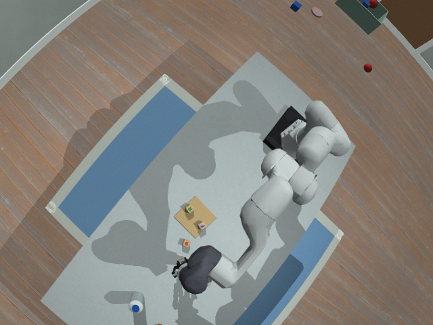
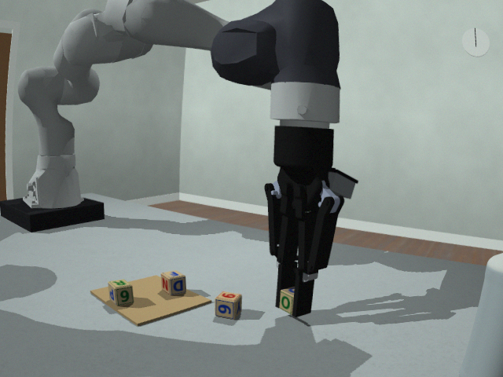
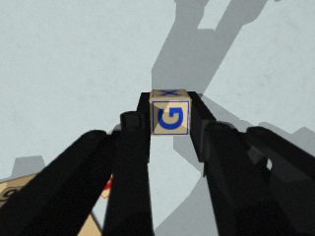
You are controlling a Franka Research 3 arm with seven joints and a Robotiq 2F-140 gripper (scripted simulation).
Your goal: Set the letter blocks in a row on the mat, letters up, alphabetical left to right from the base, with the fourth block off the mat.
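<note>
My gripper is now 200 mm past the tan mat, 90 mm to the left of it and 50 mm above it. From my hand the other things lie so: block 190 mm behind, 40 mm to the right, 30 mm below.
</note>
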